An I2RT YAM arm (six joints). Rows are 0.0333 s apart.
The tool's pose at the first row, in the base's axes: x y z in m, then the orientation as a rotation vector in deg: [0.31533 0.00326 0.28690 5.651 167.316 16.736]
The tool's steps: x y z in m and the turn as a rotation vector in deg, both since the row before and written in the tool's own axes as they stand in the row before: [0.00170 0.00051 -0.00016 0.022 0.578 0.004]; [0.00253 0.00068 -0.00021 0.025 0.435 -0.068]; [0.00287 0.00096 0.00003 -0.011 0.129 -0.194]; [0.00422 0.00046 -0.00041 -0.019 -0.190 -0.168]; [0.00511 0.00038 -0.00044 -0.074 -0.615 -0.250]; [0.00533 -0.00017 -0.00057 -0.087 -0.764 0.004]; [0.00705 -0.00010 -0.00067 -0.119 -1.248 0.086]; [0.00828 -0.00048 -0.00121 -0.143 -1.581 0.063]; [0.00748 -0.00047 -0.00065 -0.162 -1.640 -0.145]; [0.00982 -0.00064 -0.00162 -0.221 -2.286 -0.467]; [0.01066 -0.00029 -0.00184 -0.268 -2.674 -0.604]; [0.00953 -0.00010 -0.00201 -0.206 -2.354 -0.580]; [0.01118 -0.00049 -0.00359 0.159 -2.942 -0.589]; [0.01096 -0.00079 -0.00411 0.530 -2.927 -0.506]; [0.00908 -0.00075 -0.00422 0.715 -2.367 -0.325]
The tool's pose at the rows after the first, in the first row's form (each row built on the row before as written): [0.31366 0.00388 0.28682 5.592 167.893 16.782]; [0.31117 0.00472 0.28669 5.444 168.326 16.793]; [0.30841 0.00590 0.28634 5.141 168.444 16.798]; [0.30421 0.00660 0.28608 4.914 168.246 16.777]; [0.29913 0.00728 0.28565 4.612 167.613 16.770]; [0.29379 0.00740 0.28514 4.699 166.841 16.802]; [0.28676 0.00771 0.28431 4.957 165.588 16.832]; [0.27842 0.00769 0.28349 5.215 163.999 16.848]; [0.27102 0.00777 0.28212 5.175 162.341 16.840]; [0.26114 0.00773 0.28076 4.749 160.021 16.760]; [0.25047 0.00806 0.27901 4.178 157.302 16.661]; [0.24088 0.00843 0.27735 3.628 154.910 16.517]; [0.22921 0.00824 0.27595 3.257 151.991 15.818]; [0.21759 0.00766 0.27443 3.119 149.143 14.673]; [0.20763 0.00700 0.27336 3.217 146.877 13.423]
